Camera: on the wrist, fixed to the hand. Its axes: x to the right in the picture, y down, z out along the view.
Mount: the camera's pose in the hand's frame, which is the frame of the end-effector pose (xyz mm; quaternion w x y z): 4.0 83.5 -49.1 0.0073 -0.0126 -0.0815 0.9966
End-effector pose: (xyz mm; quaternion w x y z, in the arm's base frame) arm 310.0 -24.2 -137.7 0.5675 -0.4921 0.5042 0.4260
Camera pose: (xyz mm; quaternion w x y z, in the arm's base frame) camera 221.2 -60.0 -152.8 0.3855 -0.5265 -0.4425 -0.6151
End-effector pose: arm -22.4 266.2 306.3 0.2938 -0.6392 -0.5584 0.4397
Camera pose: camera 59.3 258.7 254.6 0.4896 0.5290 -0.6034 -0.3411
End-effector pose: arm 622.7 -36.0 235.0 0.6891 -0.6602 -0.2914 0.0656
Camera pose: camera 674.5 -66.9 159.1 0.0924 0.2986 -0.5988 -0.7374
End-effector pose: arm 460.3 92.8 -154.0 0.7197 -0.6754 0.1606 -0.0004
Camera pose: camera 434.6 51.5 -237.9 0.0102 0.1460 0.6156 0.7743
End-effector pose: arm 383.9 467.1 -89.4 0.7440 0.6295 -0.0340 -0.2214
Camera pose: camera 427.6 520.0 -20.9 0.2312 -0.0567 -0.6854 0.6881
